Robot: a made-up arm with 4 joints.
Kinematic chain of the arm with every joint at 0, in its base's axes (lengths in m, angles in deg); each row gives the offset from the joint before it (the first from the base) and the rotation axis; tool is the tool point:
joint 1: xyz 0 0 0.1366 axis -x
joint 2: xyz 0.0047 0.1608 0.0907 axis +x
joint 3: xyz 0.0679 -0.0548 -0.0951 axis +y
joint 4: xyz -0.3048 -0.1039 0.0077 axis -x
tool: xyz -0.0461 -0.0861 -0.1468
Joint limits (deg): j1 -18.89..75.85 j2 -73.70..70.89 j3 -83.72..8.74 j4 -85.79..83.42
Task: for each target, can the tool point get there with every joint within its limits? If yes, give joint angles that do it. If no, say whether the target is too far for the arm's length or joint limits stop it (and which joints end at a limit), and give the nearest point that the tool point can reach.
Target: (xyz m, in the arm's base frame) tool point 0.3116 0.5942 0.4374
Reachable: no: joint limits stop it (at a limit: joint 1, joint 2, joint 3) | nearest point 0.1387 0.5780 0.2414 | short by 0.262 m
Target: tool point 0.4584 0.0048 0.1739
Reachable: no: joint limits stop it (at a limit: joint 1, joint 3) | nearest point 0.1900 -0.1493 0.3891 | short by 0.377 m
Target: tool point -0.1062 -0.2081 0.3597
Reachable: yes | joints 40.52 -62.66 -37.62 -28.93
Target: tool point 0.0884 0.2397 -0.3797
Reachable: yes | joints 43.47 58.78 -71.37 -63.40
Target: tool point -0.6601 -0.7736 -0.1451
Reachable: no: too far | nearest point -0.2145 -0.3103 -0.0690 | short by 0.647 m
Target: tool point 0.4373 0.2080 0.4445
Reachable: no: joint limits stop it (at a limit: joint 1, joint 2, joint 3) | nearest point 0.1868 0.0778 0.5081 | short by 0.289 m
